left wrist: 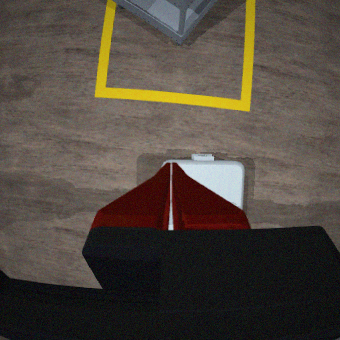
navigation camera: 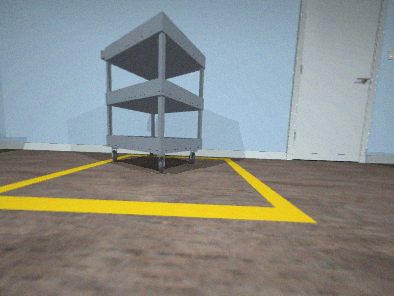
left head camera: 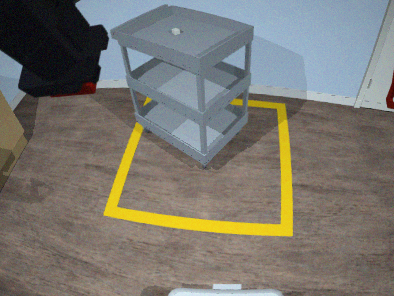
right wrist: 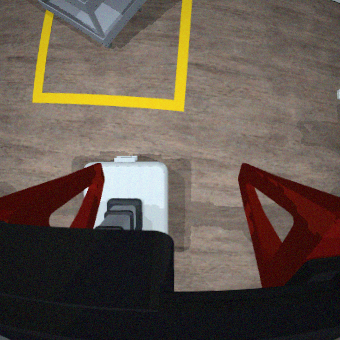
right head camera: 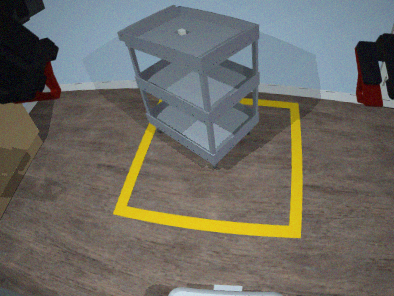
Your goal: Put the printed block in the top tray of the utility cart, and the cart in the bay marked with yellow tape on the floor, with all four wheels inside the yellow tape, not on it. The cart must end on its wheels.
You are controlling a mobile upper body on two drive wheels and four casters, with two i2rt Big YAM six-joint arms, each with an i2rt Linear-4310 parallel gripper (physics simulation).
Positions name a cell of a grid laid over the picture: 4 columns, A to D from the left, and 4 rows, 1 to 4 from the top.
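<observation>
In the left head camera I see my left gripper (left head camera: A2) and a yellow floor tape (left head camera: C4). The right head camera view gives me the tape (right head camera: C4) too, along with my left gripper (right head camera: A2). My left wrist view shows the left gripper (left wrist: C2), while the right wrist view shows me my right gripper (right wrist: C3). Through the navigation camera I can see a white door (navigation camera: D1).
</observation>
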